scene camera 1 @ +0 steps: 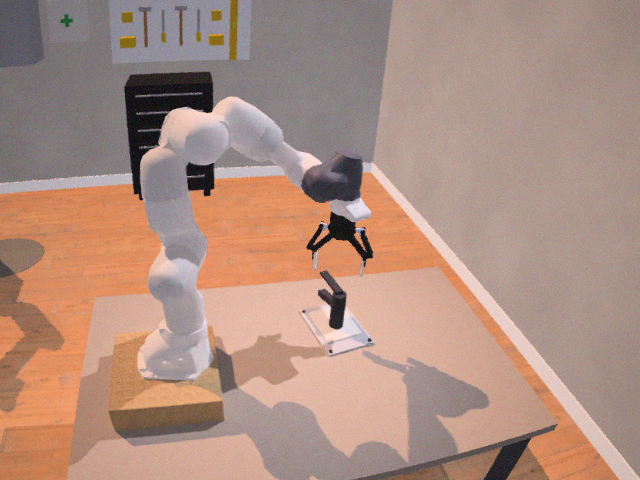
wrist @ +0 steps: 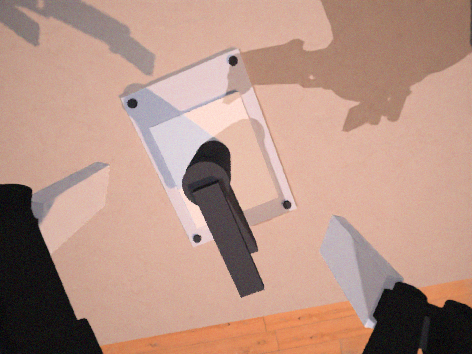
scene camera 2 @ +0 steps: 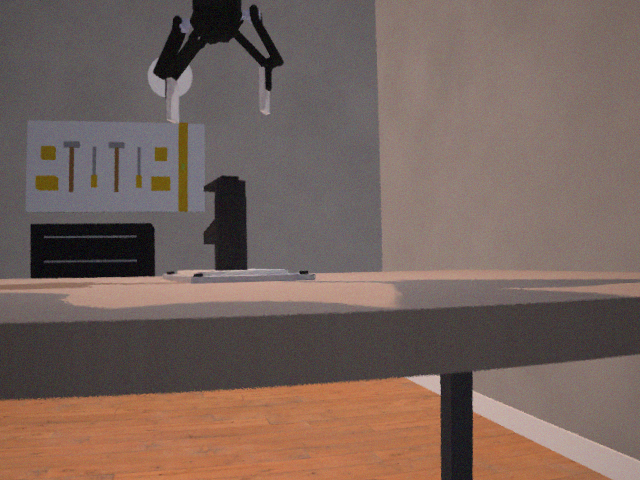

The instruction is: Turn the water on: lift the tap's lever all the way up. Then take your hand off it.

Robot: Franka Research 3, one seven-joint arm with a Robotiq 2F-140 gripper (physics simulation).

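Observation:
A black tap (scene camera 1: 337, 311) (scene camera 2: 231, 227) (wrist: 214, 151) stands upright on a white base plate (scene camera 1: 351, 347) (scene camera 2: 253, 277) (wrist: 190, 90). Its flat bar lever (scene camera 1: 331, 283) (scene camera 2: 223, 180) (wrist: 230, 240) reaches out from the top, over the shorter spout (scene camera 1: 325, 296) (scene camera 2: 209, 233) (wrist: 252, 245), and looks about level; its exact tilt is hard to tell. My gripper (scene camera 1: 338, 271) (scene camera 2: 219, 117) (wrist: 220, 210) is wide open, empty and pointing down. It hangs above the tap and touches nothing. In the wrist view the lever lies between the two fingers, below them.
The tap's plate lies on a beige table (scene camera 1: 439, 320) (scene camera 2: 310, 341); the table's far edge is just beyond the lever's tip. The arm's base stands on a wooden block (scene camera 1: 168, 415) to the left. A black drawer cabinet (scene camera 1: 169, 80) (scene camera 2: 93, 250) stands at the back wall.

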